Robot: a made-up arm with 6 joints.
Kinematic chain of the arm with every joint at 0, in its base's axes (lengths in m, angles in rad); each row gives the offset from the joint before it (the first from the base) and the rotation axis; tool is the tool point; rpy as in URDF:
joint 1: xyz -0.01 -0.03 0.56 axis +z
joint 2: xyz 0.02 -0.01 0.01 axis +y
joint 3: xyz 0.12 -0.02 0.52 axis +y
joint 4: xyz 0.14 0 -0.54 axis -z
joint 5: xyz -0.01 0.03 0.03 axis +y
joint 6: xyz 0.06 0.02 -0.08 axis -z
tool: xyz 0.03 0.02 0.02 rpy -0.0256 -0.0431 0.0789
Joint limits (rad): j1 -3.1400..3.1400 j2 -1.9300..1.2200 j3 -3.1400..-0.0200 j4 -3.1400..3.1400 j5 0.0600..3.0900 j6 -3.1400..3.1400
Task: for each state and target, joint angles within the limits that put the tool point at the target. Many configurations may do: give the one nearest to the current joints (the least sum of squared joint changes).
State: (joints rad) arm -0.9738 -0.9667 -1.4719 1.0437 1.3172 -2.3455
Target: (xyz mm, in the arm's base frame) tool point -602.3 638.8 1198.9
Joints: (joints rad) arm -0.8042 -1.3759 -2.2531 1.2471 1.0674 -2.1853
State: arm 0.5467 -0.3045 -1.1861 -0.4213 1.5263 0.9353
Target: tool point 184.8 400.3 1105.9
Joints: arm 1.1769 -0.5224 -0.9880 -0.3216 1.5618 0.8941
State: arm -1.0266 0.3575 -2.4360 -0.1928 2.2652 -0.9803
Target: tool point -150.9 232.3 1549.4
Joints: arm -0.9469 -0.5136 -2.8948 -0.1736 2.5222 -1.0639
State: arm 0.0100 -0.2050 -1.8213 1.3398 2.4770 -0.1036
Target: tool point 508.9 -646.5 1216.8
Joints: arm -0.9872 0.2444 -1.7672 1.4342 2.3585 -0.1099
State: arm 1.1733 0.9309 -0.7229 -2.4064 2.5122 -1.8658
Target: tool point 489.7 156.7 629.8
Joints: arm 0.6040 0.2318 -0.5155 -2.3239 2.6046 -1.8527
